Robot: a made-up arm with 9 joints. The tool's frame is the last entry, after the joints. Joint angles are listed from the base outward.
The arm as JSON. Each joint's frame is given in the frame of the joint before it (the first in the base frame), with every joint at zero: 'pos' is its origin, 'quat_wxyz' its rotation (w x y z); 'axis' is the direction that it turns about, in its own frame. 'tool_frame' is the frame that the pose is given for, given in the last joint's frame.
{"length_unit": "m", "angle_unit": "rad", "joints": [
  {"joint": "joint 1", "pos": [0.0, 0.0, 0.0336], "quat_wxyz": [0.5, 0.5, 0.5, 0.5], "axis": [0.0, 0.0, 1.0]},
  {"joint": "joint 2", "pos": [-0.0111, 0.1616, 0.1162], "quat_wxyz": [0.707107, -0.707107, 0.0, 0.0], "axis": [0.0, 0.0, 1.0]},
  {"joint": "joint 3", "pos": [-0.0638, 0.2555, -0.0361], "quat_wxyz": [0.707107, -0.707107, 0.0, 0.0], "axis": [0.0, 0.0, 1.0]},
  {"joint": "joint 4", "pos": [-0.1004, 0.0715, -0.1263], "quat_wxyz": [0.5, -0.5, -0.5, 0.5], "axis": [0.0, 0.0, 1.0]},
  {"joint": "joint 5", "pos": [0.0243, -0.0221, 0.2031], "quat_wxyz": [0.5, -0.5, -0.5, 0.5], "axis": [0.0, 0.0, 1.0]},
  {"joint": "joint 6", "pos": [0.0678, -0.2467, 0.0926], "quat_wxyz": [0.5, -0.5, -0.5, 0.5], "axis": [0.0, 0.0, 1.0]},
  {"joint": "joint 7", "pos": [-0.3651, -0.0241, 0.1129], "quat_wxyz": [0.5, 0.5, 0.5, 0.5], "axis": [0.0, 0.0, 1.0]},
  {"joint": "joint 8", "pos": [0.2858, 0.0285, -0.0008], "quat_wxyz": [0.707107, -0.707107, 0.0, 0.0], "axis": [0.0, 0.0, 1.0]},
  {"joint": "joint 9", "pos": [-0.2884, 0.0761, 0.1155], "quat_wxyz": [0.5, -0.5, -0.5, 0.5], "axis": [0.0, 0.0, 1.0]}
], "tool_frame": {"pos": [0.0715, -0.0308, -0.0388], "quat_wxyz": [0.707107, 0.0, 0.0, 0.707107]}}
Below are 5 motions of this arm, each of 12 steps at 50 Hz.
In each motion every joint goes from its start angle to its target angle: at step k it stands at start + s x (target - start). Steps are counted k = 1, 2, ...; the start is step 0. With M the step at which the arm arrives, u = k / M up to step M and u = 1 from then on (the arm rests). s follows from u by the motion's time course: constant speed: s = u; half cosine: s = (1 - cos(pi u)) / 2; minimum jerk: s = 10 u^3 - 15 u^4 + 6 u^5.
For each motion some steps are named. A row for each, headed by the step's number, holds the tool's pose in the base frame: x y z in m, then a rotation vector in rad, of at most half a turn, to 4 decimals.
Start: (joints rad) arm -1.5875 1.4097 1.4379 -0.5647 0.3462 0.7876 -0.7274 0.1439 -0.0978
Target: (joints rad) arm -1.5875 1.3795 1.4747 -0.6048 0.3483 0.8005 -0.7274 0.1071 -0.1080
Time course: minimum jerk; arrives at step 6
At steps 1, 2, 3, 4, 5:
1: 0.1425 1.1197 -0.0526 1.4736 -0.2471 -1.9260
2: 0.1379 1.1200 -0.0568 1.4868 -0.2541 -1.9126
3: 0.1304 1.1204 -0.0639 1.5086 -0.2657 -1.8901
4: 0.1231 1.1207 -0.0712 1.5305 -0.2770 -1.8674
5: 0.1188 1.1208 -0.0756 1.5436 -0.2837 -1.8537

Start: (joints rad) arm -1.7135 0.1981 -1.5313 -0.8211 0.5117 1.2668 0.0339 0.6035 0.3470
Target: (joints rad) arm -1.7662 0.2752 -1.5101 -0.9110 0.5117 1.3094 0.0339 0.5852 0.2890
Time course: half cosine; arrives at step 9
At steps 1, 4, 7, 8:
1: 0.3287 -0.4901 0.4094 -1.5547 0.6794 1.4495
4: 0.3470 -0.4782 0.4101 -1.5435 0.7233 1.4792
7: 0.3688 -0.4643 0.4089 -1.5278 0.7780 1.5141
8: 0.3727 -0.4618 0.4084 -1.5247 0.7882 1.5204

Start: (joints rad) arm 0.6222 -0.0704 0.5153 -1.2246 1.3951 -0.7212 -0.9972 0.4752 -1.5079
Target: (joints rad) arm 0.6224 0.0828 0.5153 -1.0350 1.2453 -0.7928 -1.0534 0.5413 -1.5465
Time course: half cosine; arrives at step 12
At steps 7, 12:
7: -0.1129 -0.5943 -0.3829 0.3935 1.1164 -1.1552
12: -0.0586 -0.6083 -0.3761 0.3845 1.0014 -1.1808

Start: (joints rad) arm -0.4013 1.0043 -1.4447 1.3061 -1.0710 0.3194 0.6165 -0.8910 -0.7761
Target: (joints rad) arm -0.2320 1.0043 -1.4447 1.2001 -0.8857 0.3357 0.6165 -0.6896 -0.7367
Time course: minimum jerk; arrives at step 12
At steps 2, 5, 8, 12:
2: -0.8698 -0.2544 -0.2937 1.6962 1.5049 -1.5492
5: -0.8484 -0.3038 -0.3352 1.6138 1.5372 -1.4442
8: -0.8079 -0.3642 -0.3997 1.5078 1.5660 -1.2854
12: -0.7849 -0.3881 -0.4320 1.4623 1.5724 -1.2074

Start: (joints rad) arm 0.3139 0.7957 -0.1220 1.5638 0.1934 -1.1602 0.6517 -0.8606 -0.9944
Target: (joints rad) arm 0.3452 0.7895 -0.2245 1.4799 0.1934 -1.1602 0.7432 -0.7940 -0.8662
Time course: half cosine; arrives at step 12
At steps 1, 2, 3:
1: 0.9916 -0.2513 -0.3738 1.1778 0.5715 1.3709
2: 0.9896 -0.2496 -0.3799 1.1823 0.5704 1.3729
3: 0.9862 -0.2469 -0.3896 1.1895 0.5687 1.3761

